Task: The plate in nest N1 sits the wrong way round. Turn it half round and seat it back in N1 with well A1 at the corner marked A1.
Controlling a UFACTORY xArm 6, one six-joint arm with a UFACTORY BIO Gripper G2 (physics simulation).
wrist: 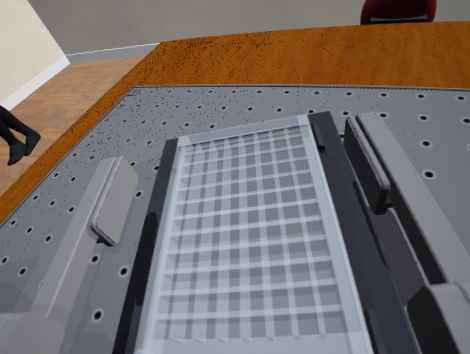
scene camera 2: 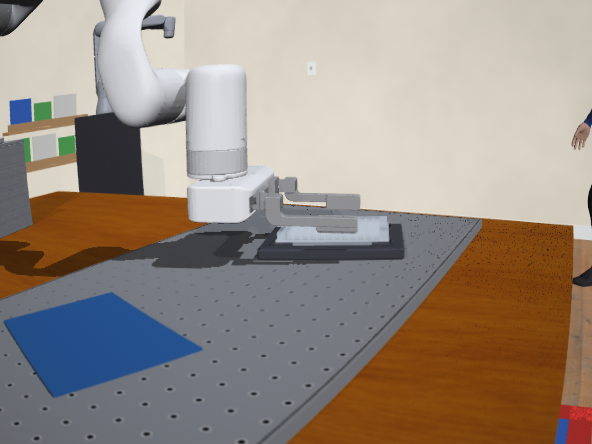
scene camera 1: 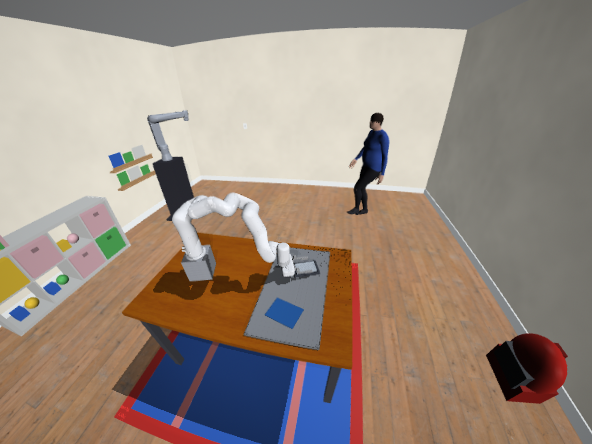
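The clear, gridded plate sits in the dark nest and looks level in it. My gripper is open. Its two fingers reach out level, one along each long side of the plate, with a visible gap between each finger and the plate in the wrist view. The fingers are at about the height of the plate's upper part and above the nest's rim. The near end of the plate is cut off in the wrist view. The A1 mark and well A1 cannot be made out.
A blue square lies on the grey perforated board. The board lies on the wooden table. A person stands beyond the table.
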